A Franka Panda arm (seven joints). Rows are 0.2 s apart.
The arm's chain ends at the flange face. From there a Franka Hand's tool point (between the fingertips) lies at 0.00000 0.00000 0.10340 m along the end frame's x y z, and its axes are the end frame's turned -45 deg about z.
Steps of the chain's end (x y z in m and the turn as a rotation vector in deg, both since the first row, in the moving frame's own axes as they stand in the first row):
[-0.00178 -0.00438 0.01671 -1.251 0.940 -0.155]
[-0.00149 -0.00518 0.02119 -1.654 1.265 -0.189]
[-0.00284 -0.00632 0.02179 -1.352 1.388 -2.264]
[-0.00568 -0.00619 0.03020 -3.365 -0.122 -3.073]
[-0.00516 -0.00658 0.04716 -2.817 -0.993 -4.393]
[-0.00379 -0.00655 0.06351 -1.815 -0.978 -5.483]
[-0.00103 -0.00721 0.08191 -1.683 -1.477 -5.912]
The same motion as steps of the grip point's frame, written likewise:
[0.00145 -0.00156 0.01667 -1.549 -0.220 -0.155]
[0.00212 -0.00099 0.02112 -2.064 -0.275 -0.189]
[0.00258 -0.00298 0.02173 -1.937 0.025 -2.264]
[-0.00397 -0.00414 0.03002 -2.293 -2.466 -3.073]
[-0.00376 -0.00579 0.04702 -1.290 -2.694 -4.393]
[-0.00156 -0.00607 0.06344 -0.592 -1.975 -5.483]
[0.00036 -0.00536 0.08183 -0.146 -2.234 -5.912]

